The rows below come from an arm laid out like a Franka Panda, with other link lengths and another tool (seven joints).
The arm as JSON. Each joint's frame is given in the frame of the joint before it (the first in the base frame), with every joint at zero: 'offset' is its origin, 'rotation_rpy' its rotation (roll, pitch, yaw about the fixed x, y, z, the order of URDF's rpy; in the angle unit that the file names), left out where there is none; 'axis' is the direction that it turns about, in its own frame. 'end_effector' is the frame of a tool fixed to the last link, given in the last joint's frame.
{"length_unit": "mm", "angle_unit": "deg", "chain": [
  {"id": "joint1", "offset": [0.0, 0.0, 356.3], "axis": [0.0, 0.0, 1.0]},
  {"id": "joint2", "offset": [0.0, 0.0, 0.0], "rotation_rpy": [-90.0, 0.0, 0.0], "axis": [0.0, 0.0, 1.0]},
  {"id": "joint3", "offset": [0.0, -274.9, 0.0], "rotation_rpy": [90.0, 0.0, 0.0], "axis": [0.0, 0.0, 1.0]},
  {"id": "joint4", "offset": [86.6, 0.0, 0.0], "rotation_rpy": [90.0, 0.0, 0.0], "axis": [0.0, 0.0, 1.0]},
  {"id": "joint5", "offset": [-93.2, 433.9, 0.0], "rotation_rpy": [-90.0, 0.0, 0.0], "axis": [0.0, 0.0, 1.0]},
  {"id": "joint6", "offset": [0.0, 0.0, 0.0], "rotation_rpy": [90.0, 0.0, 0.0], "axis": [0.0, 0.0, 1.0]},
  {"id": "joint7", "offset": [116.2, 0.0, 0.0], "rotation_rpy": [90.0, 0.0, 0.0], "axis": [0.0, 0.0, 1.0]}
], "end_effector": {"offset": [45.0, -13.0, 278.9], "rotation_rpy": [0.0, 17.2, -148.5]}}
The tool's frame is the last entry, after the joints.
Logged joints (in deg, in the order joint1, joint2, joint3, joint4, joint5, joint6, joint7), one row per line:
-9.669 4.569 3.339 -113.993 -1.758 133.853 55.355
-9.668 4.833 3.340 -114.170 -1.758 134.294 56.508
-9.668 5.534 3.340 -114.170 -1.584 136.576 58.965
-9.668 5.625 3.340 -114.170 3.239 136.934 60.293
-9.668 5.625 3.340 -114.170 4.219 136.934 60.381
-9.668 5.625 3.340 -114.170 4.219 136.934 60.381
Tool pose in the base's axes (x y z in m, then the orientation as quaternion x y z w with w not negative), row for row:
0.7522 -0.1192 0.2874 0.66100 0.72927 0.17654 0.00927
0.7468 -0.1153 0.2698 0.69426 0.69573 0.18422 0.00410
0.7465 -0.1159 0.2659 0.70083 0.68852 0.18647 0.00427
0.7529 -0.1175 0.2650 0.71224 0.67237 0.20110 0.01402
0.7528 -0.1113 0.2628 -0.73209 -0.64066 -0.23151 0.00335
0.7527 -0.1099 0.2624 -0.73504 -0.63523 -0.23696 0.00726
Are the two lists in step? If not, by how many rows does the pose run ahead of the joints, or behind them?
The pose runs 1 row behind the joints: the pose in row i belongs to the joints in row i - 1.
